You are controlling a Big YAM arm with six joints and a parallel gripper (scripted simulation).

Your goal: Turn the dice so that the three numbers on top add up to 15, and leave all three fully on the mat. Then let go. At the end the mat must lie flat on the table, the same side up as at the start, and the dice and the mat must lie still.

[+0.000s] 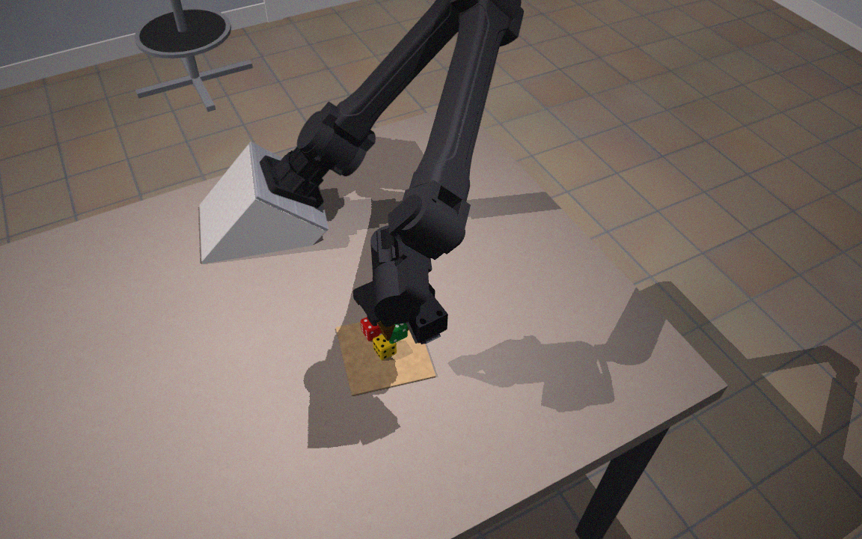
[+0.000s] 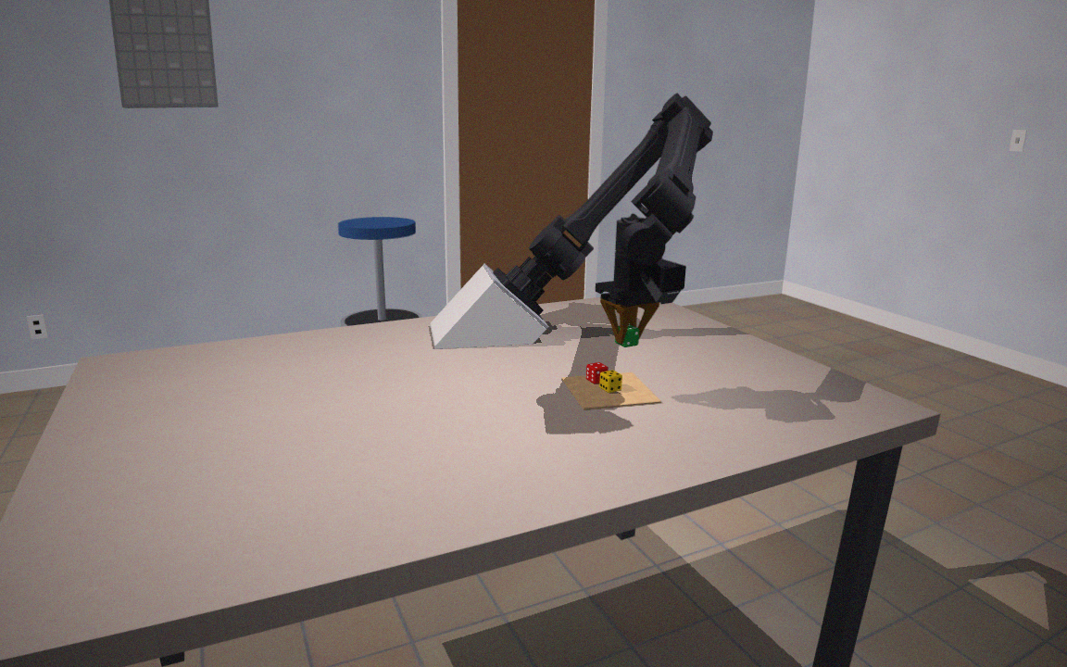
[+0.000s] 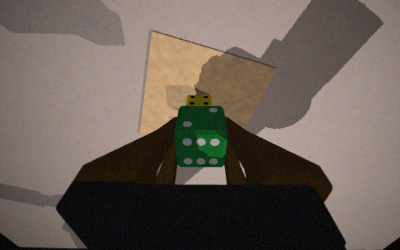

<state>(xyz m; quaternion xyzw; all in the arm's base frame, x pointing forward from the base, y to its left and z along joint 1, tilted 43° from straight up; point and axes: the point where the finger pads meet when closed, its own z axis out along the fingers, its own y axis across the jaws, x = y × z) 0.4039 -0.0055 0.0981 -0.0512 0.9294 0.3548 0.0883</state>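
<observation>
The yellow die lies 100 mm below my hand and 40 mm behind it. The rest, counted from my hand: tan mat: 110 mm below, 40 mm behind, 10 mm to the right; then green die: right at my hand; then red die: 100 mm below, 90 mm behind, 10 mm to the right.
</observation>
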